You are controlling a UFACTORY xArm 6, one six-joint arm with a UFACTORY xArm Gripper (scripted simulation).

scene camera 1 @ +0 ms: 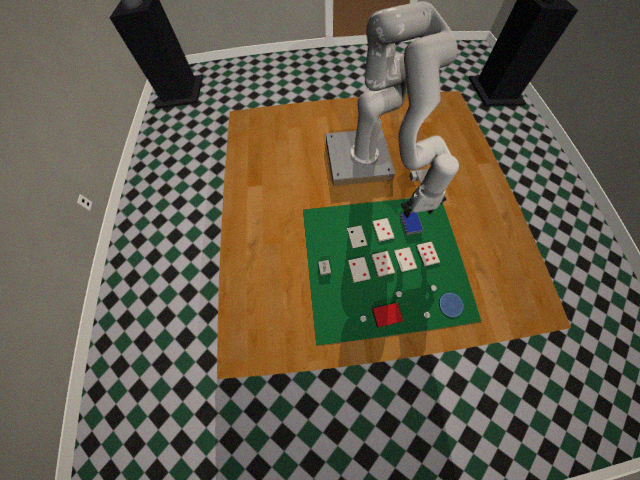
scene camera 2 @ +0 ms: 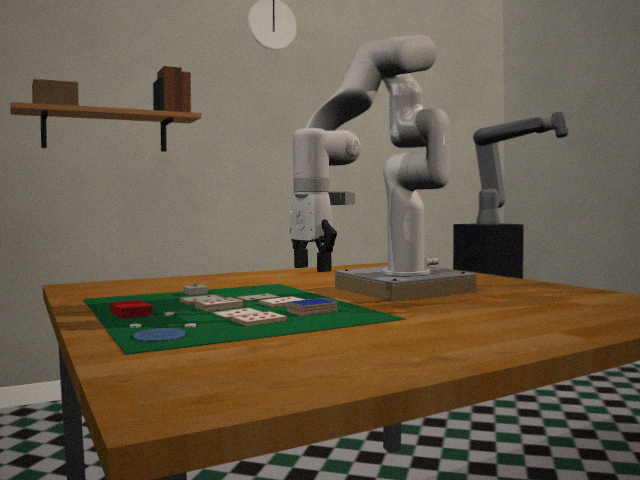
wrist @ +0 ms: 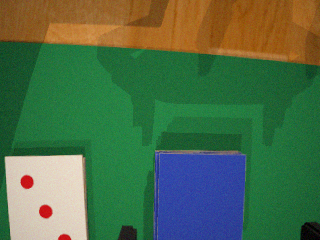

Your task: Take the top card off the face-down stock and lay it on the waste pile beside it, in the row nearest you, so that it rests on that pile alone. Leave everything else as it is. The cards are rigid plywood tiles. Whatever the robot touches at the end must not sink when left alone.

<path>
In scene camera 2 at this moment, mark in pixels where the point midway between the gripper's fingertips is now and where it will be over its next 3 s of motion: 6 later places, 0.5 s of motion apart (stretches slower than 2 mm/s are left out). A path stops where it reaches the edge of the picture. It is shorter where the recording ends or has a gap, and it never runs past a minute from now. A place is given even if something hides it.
The gripper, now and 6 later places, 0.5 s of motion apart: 312,269; 312,273; 312,283; 312,294; 312,296; 312,296; 312,298
</path>
